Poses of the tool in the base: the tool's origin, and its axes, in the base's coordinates. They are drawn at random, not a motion.
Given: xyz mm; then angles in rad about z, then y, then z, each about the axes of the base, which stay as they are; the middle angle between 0 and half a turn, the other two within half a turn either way.
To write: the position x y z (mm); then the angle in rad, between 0 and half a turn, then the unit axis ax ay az. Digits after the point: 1 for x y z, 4 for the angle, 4 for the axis.
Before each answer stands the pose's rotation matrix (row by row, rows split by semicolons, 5 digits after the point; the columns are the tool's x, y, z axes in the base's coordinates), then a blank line. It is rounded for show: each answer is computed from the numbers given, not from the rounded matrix.
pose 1, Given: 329.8, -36.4, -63.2, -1.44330, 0.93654, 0.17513
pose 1, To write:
0.24702 0.55662 0.79319; -0.96358 0.22762 0.14035; -0.10242 -0.79897 0.59258

329.8, -36.4, -63.2, 1.5372, -0.4699, 0.4481, -0.7605
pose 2, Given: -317.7, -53.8, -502.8, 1.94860, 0.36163, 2.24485
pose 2, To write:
-0.51085 0.83082 -0.22083; -0.84971 -0.44899 0.27642; 0.13051 0.32885 0.93532

-317.7, -53.8, -502.8, 2.1086, 0.0305, -0.2045, -0.9784
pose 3, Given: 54.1, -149.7, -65.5, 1.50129, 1.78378, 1.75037
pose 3, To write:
-0.97892 -0.10600 -0.17457; -0.19262 0.19507 0.96169; -0.06788 0.97504 -0.21138

54.1, -149.7, -65.5, 3.0725, 0.0967, -0.7727, -0.6274
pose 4, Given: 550.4, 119.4, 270.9, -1.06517, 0.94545, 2.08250
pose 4, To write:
0.62398 -0.67309 -0.39700; 0.67561 0.20936 0.70691; -0.39270 -0.70931 0.58538

550.4, 119.4, 270.9, 1.3599, -0.7242, -0.0022, 0.6896
